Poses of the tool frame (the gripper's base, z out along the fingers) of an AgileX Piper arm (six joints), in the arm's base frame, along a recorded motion.
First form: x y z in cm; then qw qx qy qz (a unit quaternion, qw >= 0).
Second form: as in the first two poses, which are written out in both.
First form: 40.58, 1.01, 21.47, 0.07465, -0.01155, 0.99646, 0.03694
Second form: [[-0.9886, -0.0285, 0.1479, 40.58], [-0.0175, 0.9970, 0.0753, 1.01], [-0.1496, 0.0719, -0.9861, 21.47], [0, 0, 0, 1]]
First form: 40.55, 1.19, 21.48, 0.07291, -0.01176, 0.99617, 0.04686
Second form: [[-0.9891, -0.0303, 0.1442, 40.55], [-0.0166, 0.9953, 0.0951, 1.19], [-0.1464, 0.0916, -0.9850, 21.48], [0, 0, 0, 1]]
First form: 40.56, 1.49, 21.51, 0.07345, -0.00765, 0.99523, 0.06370
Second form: [[-0.9891, -0.0246, 0.1452, 40.56], [-0.0059, 0.9918, 0.1279, 1.49], [-0.1472, 0.1257, -0.9811, 21.51], [0, 0, 0, 1]]
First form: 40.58, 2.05, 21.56, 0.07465, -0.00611, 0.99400, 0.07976
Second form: [[-0.9888, -0.0241, 0.1474, 40.58], [-0.0002, 0.9872, 0.1595, 2.05], [-0.1494, 0.1576, -0.9761, 21.56], [0, 0, 0, 1]]
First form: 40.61, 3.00, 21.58, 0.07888, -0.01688, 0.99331, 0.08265
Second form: [[-0.9870, -0.0466, 0.1539, 40.61], [-0.0205, 0.9858, 0.1669, 3.00], [-0.1595, 0.1615, -0.9739, 21.58], [0, 0, 0, 1]]
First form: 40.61, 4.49, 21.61, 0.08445, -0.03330, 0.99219, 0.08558
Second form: [[-0.9835, -0.0805, 0.1619, 40.61], [-0.0516, 0.9831, 0.1754, 4.49], [-0.1733, 0.1642, -0.9711, 21.61], [0, 0, 0, 1]]
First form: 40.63, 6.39, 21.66, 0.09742, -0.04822, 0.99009, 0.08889
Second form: [[-0.9764, -0.1128, 0.1843, 40.63], [-0.0782, 0.9795, 0.1854, 6.39], [-0.2015, 0.1666, -0.9652, 21.66], [0, 0, 0, 1]]
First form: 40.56, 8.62, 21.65, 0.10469, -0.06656, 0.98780, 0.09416
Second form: [[-0.9692, -0.1512, 0.1943, 40.56], [-0.1118, 0.9734, 0.2000, 8.62], [-0.2194, 0.1721, -0.9603, 21.65], [0, 0, 0, 1]]
